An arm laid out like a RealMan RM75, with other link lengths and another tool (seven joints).
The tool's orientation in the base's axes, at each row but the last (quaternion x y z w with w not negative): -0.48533 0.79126 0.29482 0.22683; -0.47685 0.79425 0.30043 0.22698; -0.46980 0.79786 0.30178 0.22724; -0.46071 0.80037 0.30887 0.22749; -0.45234 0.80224 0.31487 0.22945
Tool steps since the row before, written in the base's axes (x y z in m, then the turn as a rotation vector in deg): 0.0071 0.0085 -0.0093 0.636 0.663 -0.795; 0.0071 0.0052 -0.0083 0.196 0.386 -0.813; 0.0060 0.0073 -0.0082 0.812 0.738 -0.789; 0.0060 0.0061 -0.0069 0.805 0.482 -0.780; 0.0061 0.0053 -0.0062 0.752 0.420 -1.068
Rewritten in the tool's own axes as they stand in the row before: -0.0024 -0.0057 0.0131 -0.179 -0.534 1.077; -0.0010 -0.0066 0.0101 0.200 -0.246 0.865; -0.0019 -0.0048 0.0114 -0.312 -0.654 1.141; -0.0020 -0.0049 0.0096 -0.162 -0.744 0.954; -0.0020 -0.0051 0.0086 0.088 -0.807 1.106
